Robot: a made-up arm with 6 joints.
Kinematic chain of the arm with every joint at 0, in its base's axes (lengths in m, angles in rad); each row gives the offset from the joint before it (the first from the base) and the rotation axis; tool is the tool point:
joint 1: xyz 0 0 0.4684 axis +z
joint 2: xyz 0.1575 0 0 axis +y
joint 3: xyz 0 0 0.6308 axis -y
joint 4: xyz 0 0 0.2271 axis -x
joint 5: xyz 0.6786 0 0 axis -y
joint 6: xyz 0.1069 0 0 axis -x
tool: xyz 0 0 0
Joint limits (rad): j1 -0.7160..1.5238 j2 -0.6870..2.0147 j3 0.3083..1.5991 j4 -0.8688..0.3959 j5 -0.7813..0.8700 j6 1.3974..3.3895
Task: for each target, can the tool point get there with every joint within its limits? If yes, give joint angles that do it. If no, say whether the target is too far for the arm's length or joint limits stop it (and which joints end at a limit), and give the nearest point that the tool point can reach.
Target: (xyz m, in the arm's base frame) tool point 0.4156 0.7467 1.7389
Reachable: yes | joints 1.0654 0.4578 1.2027 -0.2833 0.0723 2.2028
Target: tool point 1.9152 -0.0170 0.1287
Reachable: no: too far | nearest point 1.5843 -0.0141 0.1926 | short by 0.337 m
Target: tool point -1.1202 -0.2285 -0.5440
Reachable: no: joint limits stop it (at a limit: joint 1, joint 2, joint 3, joint 5) | nearest point -0.0153 0.7986 -0.5735 | short by 1.509 m
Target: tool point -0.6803 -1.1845 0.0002
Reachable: no: joint limits stop it (at a limit: joint 2, joint 3, joint 5) | nearest point -0.4811 -0.8376 1.3179 | short by 1.377 m
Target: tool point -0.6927 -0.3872 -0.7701
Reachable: no: joint limits stop it (at a limit: joint 1, joint 2, joint 3, joint 4, joint 5) | nearest point 0.5704 -0.5348 -0.5714 | short by 1.287 m
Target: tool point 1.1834 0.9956 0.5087
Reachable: yes | joints 0.7118 1.2063 0.6663 -0.6403 0.3040 2.3432
